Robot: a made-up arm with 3 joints. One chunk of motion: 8 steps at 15 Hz.
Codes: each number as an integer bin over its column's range. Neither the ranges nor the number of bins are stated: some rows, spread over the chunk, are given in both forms.
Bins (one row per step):
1: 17 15 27 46 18 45
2: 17 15 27 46 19 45
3: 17 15 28 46 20 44
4: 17 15 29 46 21 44
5: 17 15 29 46 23 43
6: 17 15 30 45 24 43
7: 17 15 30 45 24 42
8: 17 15 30 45 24 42
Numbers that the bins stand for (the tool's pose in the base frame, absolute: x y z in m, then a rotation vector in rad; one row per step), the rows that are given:
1: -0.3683 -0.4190 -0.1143 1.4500 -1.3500 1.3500
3: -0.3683 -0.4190 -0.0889 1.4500 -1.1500 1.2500
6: -0.3683 -0.4190 -0.0381 1.3500 -0.7500 1.1500
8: -0.3683 -0.4190 -0.0381 1.3500 -0.7500 1.0500
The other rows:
2: -0.3683 -0.4190 -0.1143 1.4500 -1.2500 1.3500
4: -0.3683 -0.4190 -0.0635 1.4500 -1.0500 1.2500
5: -0.3683 -0.4190 -0.0635 1.4500 -0.8500 1.1500
7: -0.3683 -0.4190 -0.0381 1.3500 -0.7500 1.0500

